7 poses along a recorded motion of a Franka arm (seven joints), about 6.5 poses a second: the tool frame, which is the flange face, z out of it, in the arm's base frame.
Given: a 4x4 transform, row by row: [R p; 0 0 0 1], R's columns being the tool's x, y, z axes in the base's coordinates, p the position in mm. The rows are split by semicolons.
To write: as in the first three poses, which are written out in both.
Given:
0.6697, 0.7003, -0.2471, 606.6; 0.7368, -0.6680, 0.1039, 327.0; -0.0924, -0.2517, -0.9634, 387.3; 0, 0, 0, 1
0.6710, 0.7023, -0.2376, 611.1; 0.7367, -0.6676, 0.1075, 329.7; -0.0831, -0.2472, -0.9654, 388.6; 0, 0, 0, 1
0.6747, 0.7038, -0.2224, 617.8; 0.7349, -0.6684, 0.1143, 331.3; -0.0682, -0.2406, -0.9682, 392.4; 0, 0, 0, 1
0.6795, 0.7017, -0.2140, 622.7; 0.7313, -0.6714, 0.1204, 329.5; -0.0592, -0.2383, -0.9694, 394.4; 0, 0, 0, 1
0.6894, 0.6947, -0.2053, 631.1; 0.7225, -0.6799, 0.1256, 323.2; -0.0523, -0.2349, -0.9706, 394.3; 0, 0, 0, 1
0.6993, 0.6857, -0.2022, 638.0; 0.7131, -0.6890, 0.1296, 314.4; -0.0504, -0.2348, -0.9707, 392.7; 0, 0, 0, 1
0.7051, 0.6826, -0.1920, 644.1; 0.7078, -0.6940, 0.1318, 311.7; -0.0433, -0.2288, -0.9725, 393.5; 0, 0, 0, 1
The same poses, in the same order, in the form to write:
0.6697, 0.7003, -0.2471, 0.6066; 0.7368, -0.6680, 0.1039, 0.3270; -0.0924, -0.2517, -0.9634, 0.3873; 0, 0, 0, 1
0.6710, 0.7023, -0.2376, 0.6111; 0.7367, -0.6676, 0.1075, 0.3297; -0.0831, -0.2472, -0.9654, 0.3886; 0, 0, 0, 1
0.6747, 0.7038, -0.2224, 0.6178; 0.7349, -0.6684, 0.1143, 0.3313; -0.0682, -0.2406, -0.9682, 0.3924; 0, 0, 0, 1
0.6795, 0.7017, -0.2140, 0.6227; 0.7313, -0.6714, 0.1204, 0.3295; -0.0592, -0.2383, -0.9694, 0.3944; 0, 0, 0, 1
0.6894, 0.6947, -0.2053, 0.6311; 0.7225, -0.6799, 0.1256, 0.3232; -0.0523, -0.2349, -0.9706, 0.3943; 0, 0, 0, 1
0.6993, 0.6857, -0.2022, 0.6380; 0.7131, -0.6890, 0.1296, 0.3144; -0.0504, -0.2348, -0.9707, 0.3927; 0, 0, 0, 1
0.7051, 0.6826, -0.1920, 0.6441; 0.7078, -0.6940, 0.1318, 0.3117; -0.0433, -0.2288, -0.9725, 0.3935; 0, 0, 0, 1

